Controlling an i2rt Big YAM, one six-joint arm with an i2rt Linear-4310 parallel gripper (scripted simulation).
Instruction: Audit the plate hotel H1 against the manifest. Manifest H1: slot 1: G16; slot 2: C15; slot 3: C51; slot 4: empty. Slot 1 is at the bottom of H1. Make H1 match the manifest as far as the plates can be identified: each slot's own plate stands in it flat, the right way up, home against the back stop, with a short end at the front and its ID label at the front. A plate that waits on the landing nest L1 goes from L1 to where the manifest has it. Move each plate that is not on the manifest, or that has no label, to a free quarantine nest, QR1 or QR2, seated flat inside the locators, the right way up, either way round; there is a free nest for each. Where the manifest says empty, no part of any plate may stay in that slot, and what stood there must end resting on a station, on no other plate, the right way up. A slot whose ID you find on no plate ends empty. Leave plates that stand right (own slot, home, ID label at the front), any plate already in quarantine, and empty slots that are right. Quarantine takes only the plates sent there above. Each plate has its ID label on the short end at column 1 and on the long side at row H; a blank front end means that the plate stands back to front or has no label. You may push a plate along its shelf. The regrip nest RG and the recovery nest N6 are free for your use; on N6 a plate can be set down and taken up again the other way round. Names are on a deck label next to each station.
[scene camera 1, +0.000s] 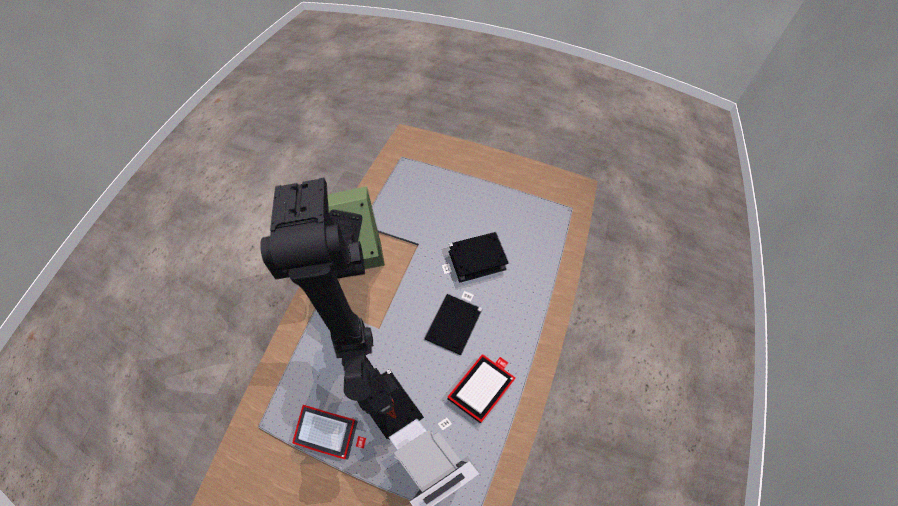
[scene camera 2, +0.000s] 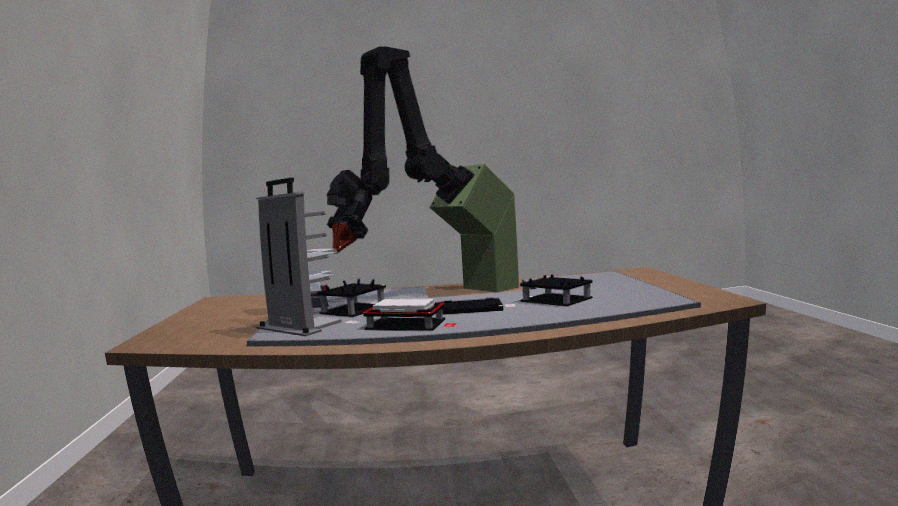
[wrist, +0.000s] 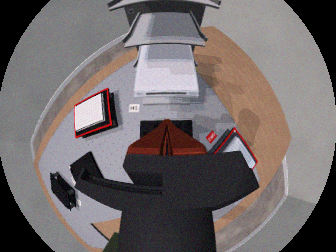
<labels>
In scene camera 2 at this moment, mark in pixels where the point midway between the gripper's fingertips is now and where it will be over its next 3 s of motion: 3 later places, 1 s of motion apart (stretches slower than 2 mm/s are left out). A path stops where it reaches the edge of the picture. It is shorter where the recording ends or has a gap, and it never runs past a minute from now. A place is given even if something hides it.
The gripper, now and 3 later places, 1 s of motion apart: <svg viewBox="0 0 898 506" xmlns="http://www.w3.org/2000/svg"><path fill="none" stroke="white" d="M334 252L330 253L326 253L322 254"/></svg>
</labels>
